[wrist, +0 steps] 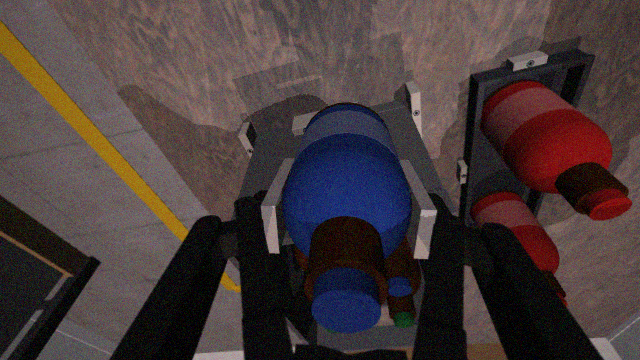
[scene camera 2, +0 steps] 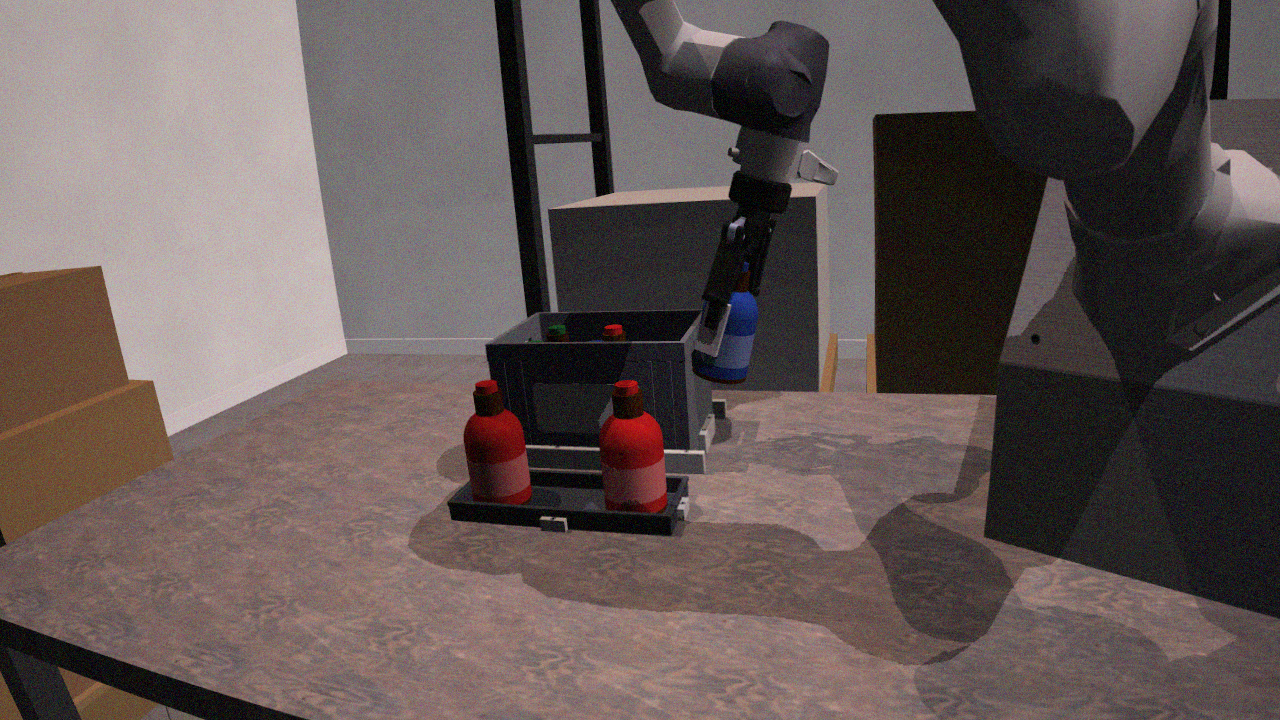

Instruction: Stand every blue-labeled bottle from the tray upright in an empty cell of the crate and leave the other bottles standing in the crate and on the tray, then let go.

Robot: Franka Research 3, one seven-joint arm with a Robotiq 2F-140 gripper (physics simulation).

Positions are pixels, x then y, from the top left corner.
Labels:
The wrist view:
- my gripper: 345, 177
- blue-labeled bottle: 347, 206
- red bottle: 506, 207
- red bottle: 551, 147
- green-capped bottle: 401, 309
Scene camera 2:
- my gripper: 717, 345
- blue-labeled bottle: 730, 366
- red bottle: 494, 442
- red bottle: 631, 447

